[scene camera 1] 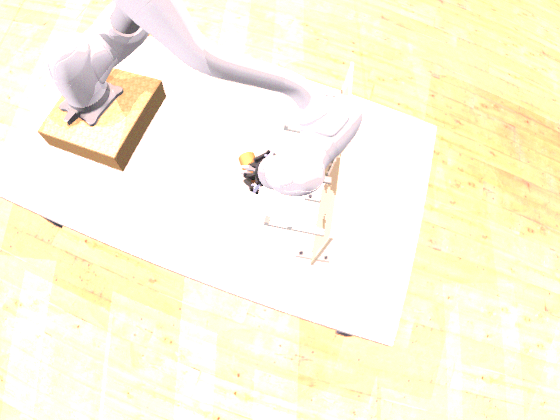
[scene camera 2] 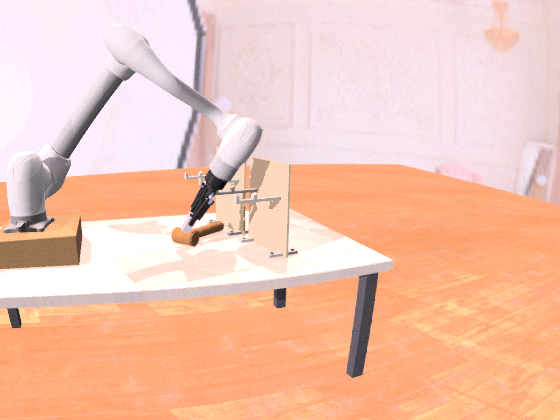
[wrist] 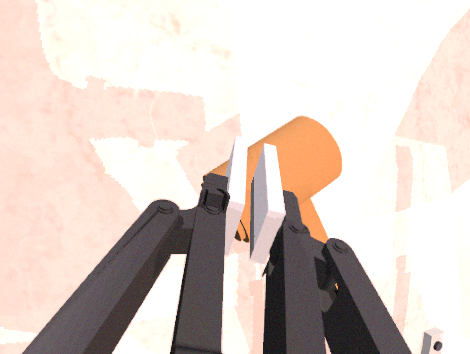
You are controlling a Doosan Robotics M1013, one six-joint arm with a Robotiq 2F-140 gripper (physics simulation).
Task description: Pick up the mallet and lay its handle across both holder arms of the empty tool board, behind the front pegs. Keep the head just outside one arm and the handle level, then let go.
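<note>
The orange mallet lies on the table, its handle pointing toward the tan tool board. My gripper is tilted down at the head. Its pads are nearly together with a narrow gap, and no part of the mallet shows gripped between them. In the wrist view the pads cover part of the head, and the handle emerges to their right, partly hidden by the finger. Grey holder arms stick out from the board; one near arm has an upright peg.
The wooden base block carries the arm at the left. The board stands upright on small metal feet to the right of the gripper. Another holder arm sticks out at the far side, above table height. The table's front edge shows.
</note>
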